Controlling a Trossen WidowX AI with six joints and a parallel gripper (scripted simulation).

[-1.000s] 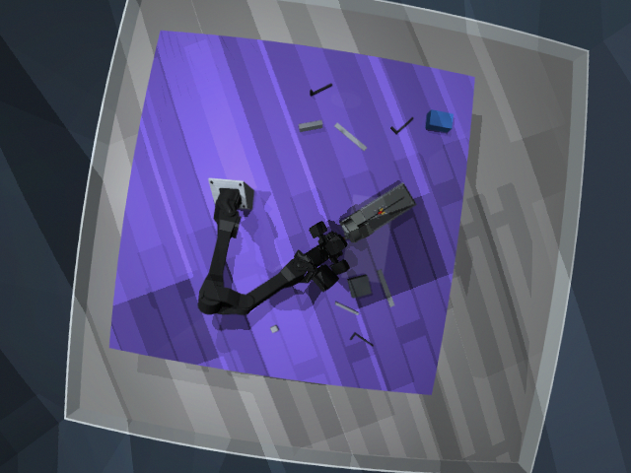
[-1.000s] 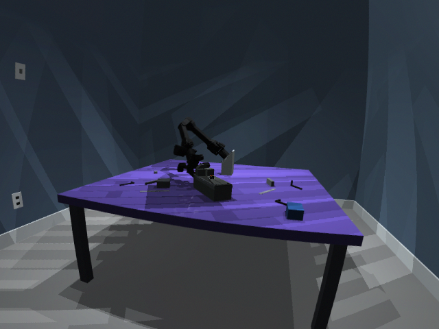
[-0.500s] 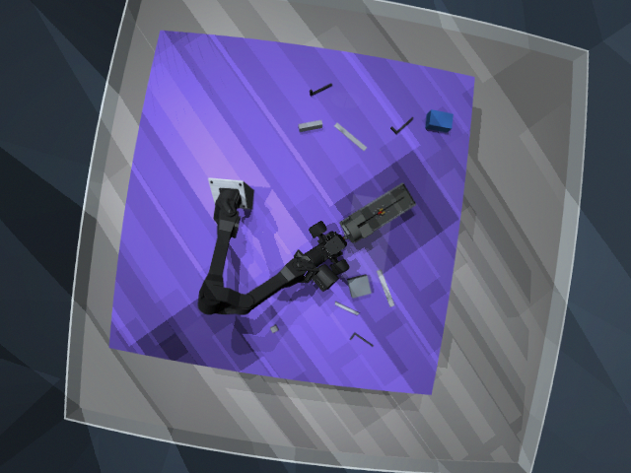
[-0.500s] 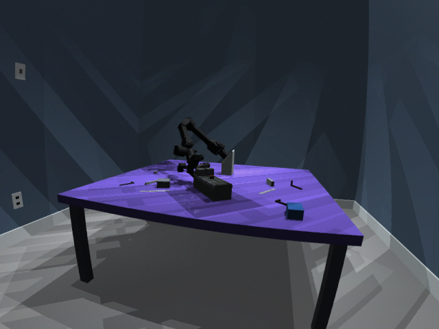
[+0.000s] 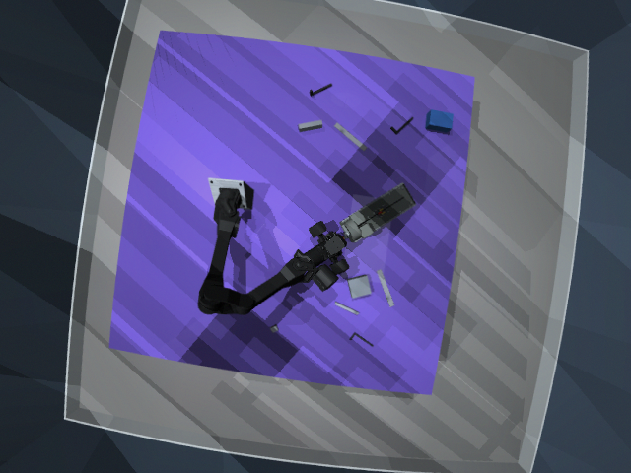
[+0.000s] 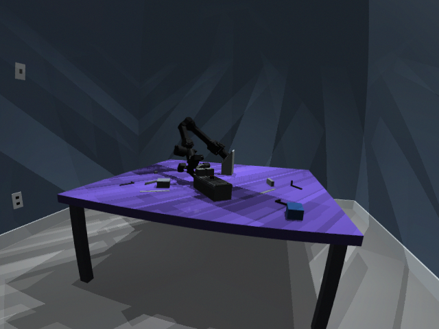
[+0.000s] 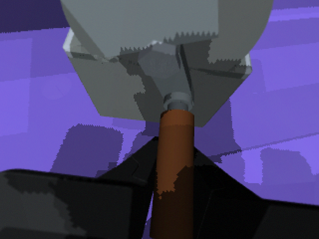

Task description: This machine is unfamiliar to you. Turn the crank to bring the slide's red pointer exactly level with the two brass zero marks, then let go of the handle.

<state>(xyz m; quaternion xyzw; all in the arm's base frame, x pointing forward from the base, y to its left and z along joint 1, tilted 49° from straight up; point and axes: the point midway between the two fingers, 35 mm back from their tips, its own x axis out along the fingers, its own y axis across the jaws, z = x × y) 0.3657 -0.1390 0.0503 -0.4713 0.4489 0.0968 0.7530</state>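
Now: gripper tip 20 mm past the brown crank handle, 10 mm to the left of it and 30 mm below it. The rest, counted from my gripper tip: dark L-shaped key: 100 mm ahead, 370 mm to the right, 30 mm below; red pointer: 120 mm ahead, 100 mm to the left, 50 mm above; grey block: 80 mm ahead, 170 mm to the right, 20 mm below.
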